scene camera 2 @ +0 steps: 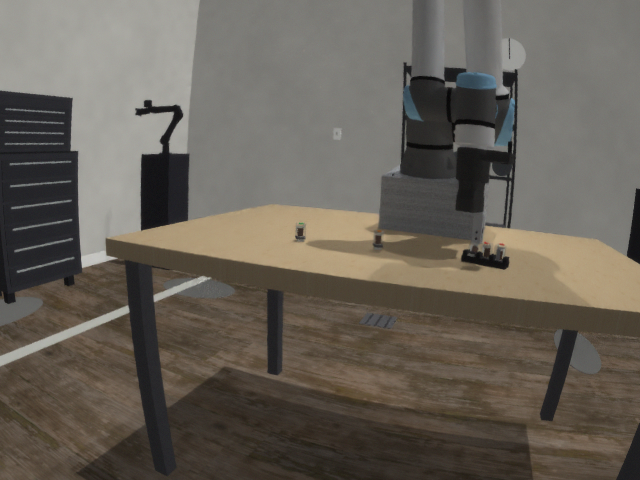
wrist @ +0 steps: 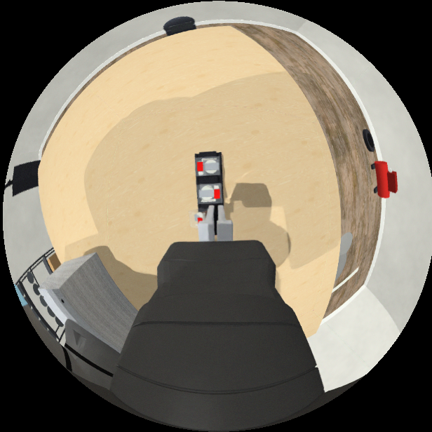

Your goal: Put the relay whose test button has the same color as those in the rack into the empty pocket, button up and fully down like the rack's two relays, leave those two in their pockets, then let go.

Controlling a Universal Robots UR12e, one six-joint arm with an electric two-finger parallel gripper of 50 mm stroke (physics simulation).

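Frame: origin at the arm's base, x left, y back, z up, level; centimetres.
Where they show: gripper, fingertip midpoint: [scene camera 2: 476, 242]; arm's base at its link origin: [scene camera 2: 429, 172].
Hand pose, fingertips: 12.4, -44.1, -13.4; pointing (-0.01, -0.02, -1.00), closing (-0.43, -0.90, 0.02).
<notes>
Things, the pixels of their top centre, and the offset from my fingertips, as dx, dy, dz. Level surfaces: height alone.
- black rack at its top centre: [scene camera 2: 486, 253] +2.4, -0.3, -2.2
- end relay at its top centre: [scene camera 2: 500, 244] +5.3, -1.7, +0.4
- middle relay at its top centre: [scene camera 2: 487, 242] +2.5, -0.4, +0.4
- third relay at its top centre: [scene camera 2: 475, 239] -0.3, +1.3, +0.5
- relay with an orange button, top centre: [scene camera 2: 378, 230] -22.5, +4.4, -0.1
- relay with a green button, top centre: [scene camera 2: 301, 222] -41.2, +4.7, -0.1
- wooden table at its surface level: dz -4.5
The black rack [scene camera 2: 484, 262] [wrist: 209, 179] holds two upright relays with red buttons, the end relay [scene camera 2: 500, 252] [wrist: 211, 166] and the middle relay [scene camera 2: 486, 250] [wrist: 207, 193]. A third relay [scene camera 2: 474, 250] [wrist: 196, 218] with a red button is at the remaining pocket. In the wrist view its clear housing juts past the rack's long side, so it looks tilted or offset; the fingers hide the rest. My gripper [scene camera 2: 476, 242] [wrist: 216, 214] is shut, with a narrow gap and nothing between its fingertips, right over that end of the rack, close to this relay.
A relay with an orange button [scene camera 2: 378, 240] and a relay with a green button [scene camera 2: 300, 232] stand upright on the wooden table [scene camera 2: 330, 268], left of the rack in the scene view. The grey robot pedestal [scene camera 2: 418, 206] [wrist: 95, 290] stands behind the rack.
</notes>
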